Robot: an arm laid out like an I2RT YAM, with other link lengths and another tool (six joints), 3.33 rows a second.
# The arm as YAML. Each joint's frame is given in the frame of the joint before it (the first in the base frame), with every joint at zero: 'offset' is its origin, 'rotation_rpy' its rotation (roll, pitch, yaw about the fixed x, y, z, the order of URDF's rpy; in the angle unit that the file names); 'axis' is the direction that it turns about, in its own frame. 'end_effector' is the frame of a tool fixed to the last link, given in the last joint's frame.
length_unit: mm
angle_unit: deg
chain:
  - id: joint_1
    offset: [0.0, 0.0, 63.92]
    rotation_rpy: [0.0, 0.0, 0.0]
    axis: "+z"
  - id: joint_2
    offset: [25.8, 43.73, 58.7]
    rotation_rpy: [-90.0, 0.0, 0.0]
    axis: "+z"
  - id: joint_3
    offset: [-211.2, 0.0, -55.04]
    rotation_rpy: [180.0, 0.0, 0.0]
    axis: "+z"
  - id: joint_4
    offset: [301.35, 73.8, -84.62]
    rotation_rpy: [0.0, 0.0, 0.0]
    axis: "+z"
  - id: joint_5
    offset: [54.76, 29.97, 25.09]
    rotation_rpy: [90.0, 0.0, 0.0]
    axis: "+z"
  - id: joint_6
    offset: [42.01, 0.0, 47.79]
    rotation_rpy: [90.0, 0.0, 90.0]
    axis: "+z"
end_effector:
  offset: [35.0, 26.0, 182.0]
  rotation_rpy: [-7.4, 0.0, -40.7]
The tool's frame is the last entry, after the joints.
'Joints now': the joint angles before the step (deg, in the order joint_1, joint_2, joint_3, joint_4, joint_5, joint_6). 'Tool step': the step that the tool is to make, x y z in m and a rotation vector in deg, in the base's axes. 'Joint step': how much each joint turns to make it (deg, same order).
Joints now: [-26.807, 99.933, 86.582, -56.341, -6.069, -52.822]
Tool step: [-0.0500, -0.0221, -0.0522, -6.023, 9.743, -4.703]
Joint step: [0.000, 0.092, -9.320, 3.434, 10.723, 1.578]
